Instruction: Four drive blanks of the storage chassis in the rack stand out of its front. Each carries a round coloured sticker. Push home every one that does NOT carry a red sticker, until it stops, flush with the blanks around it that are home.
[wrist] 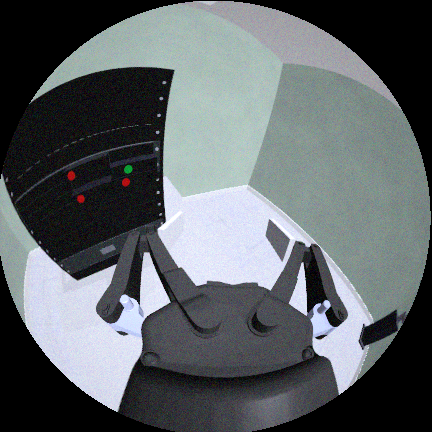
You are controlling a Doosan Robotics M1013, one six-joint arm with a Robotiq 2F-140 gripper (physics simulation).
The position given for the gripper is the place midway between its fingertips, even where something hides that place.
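Visible here: the gripper [225, 223]; a black rack [79, 203].
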